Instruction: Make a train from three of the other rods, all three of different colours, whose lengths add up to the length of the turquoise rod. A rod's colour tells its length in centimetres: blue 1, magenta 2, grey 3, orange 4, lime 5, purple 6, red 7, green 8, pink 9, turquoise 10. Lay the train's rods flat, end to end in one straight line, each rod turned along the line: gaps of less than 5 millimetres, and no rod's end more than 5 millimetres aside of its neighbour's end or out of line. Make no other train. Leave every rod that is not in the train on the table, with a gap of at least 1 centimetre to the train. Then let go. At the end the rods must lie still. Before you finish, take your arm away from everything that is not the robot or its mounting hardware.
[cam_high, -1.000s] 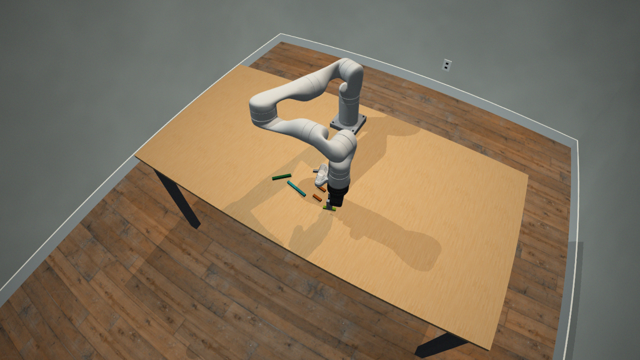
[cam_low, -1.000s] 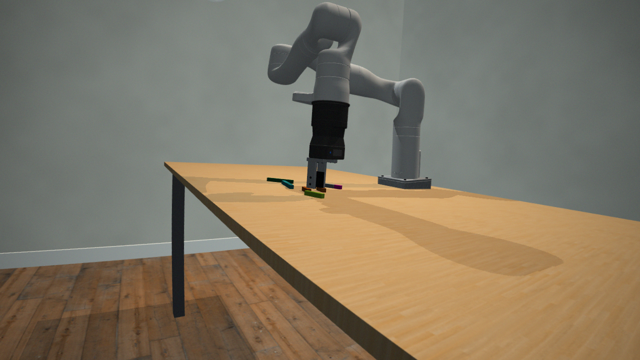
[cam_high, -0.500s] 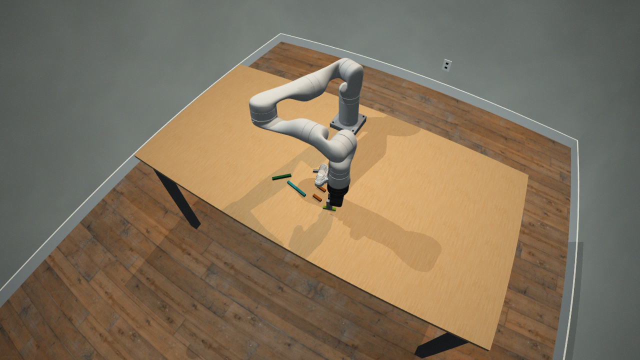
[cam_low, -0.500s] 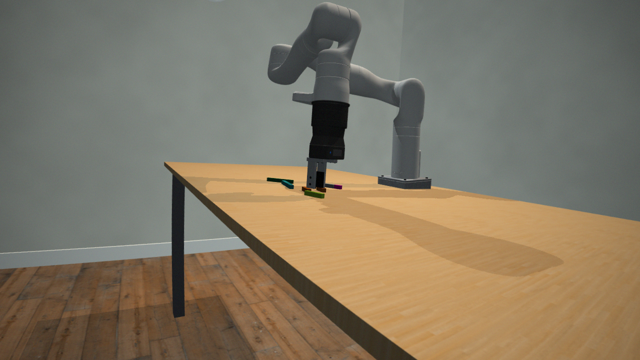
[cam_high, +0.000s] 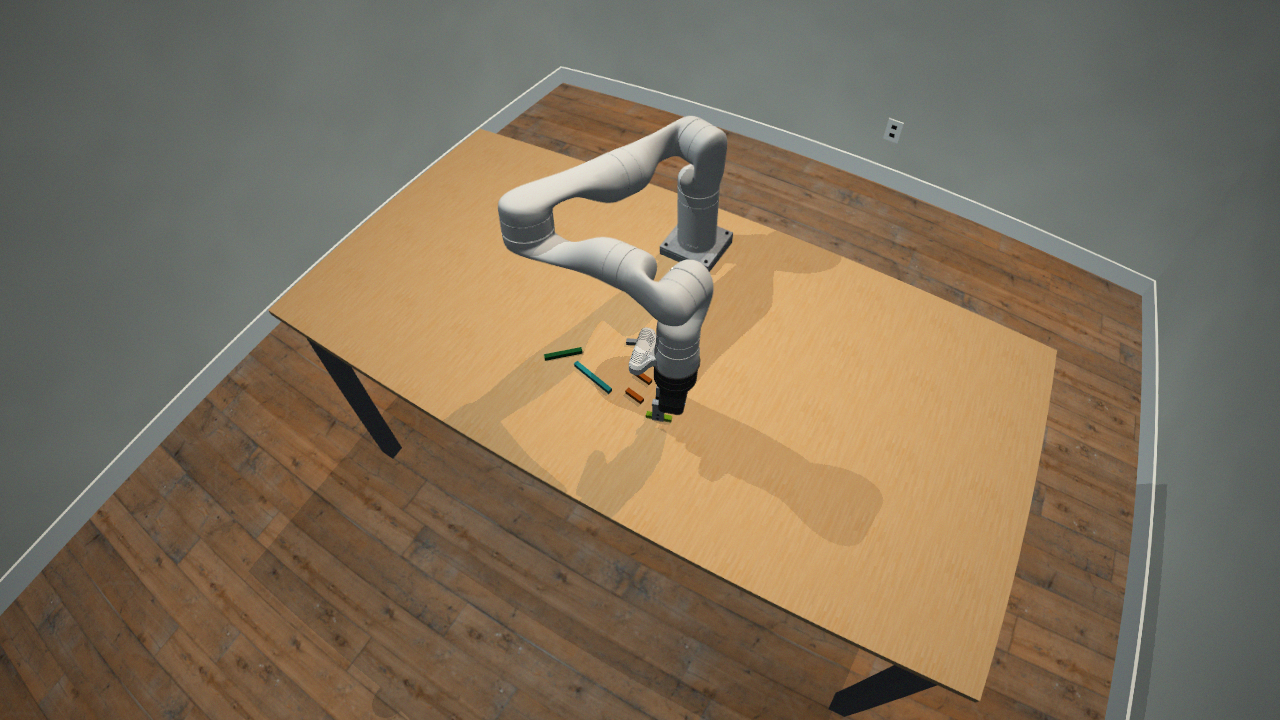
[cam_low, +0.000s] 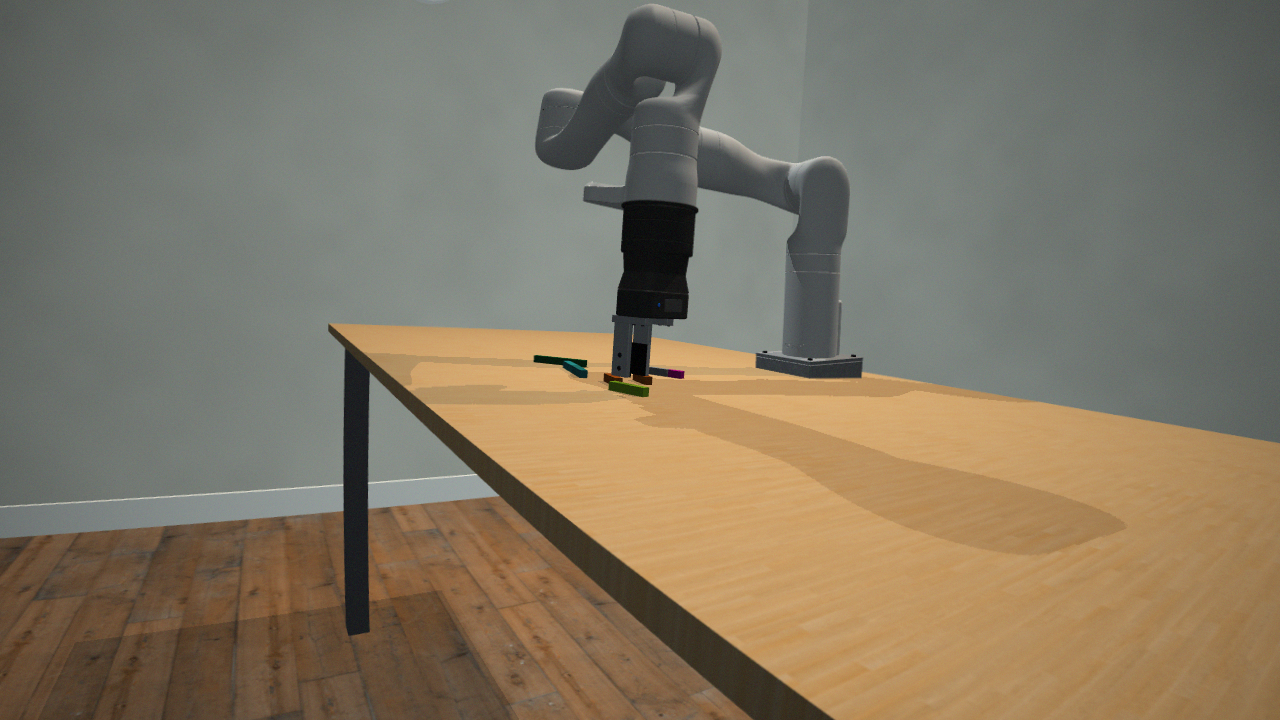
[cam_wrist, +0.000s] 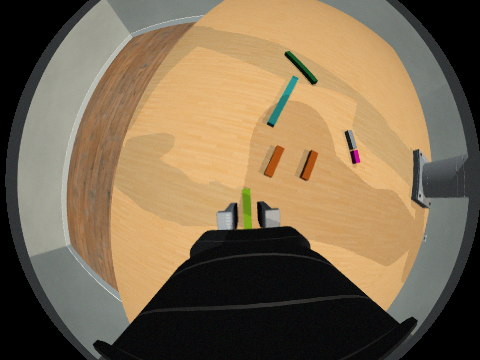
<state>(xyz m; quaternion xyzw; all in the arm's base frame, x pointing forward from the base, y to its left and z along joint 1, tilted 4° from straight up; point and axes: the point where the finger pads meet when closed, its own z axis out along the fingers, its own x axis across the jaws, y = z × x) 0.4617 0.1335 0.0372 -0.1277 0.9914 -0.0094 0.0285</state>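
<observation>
Now: hand 30 mm above the lime rod. From my hand the other things lie so: grey rod: 140 mm behind, 130 mm to the right, 30 mm below; turquoise rod: 160 mm to the right, 30 mm below, 20 mm behind; magenta rod: 150 mm behind, 110 mm to the right, 30 mm below.
</observation>
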